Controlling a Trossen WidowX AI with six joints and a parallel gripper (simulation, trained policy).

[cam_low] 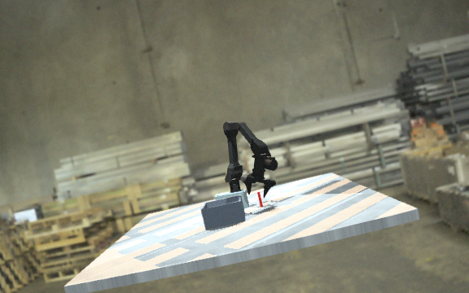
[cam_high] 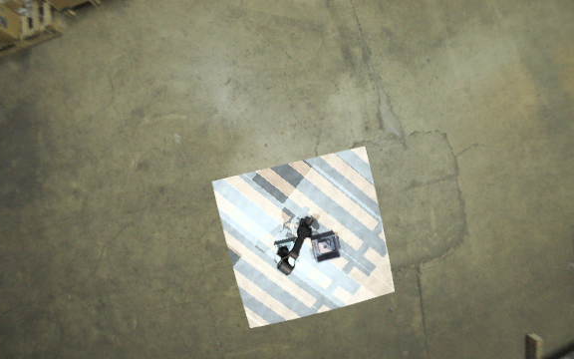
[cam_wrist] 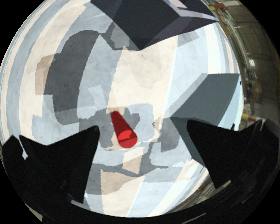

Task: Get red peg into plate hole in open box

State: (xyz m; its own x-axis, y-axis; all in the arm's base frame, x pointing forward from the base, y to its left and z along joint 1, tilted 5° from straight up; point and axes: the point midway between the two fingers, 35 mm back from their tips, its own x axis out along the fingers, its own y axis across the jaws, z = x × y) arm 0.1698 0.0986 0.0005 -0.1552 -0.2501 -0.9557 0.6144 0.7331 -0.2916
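Now: gripper tip 2 cm short of the red peg, 2 cm above it and 1 cm to the right of it. Also, from my gripper tip: plate (19 cm to the right, 14 cm ahead, 1 cm below); then dark grey box (19 cm to the right, 14 cm ahead, 3 cm below).
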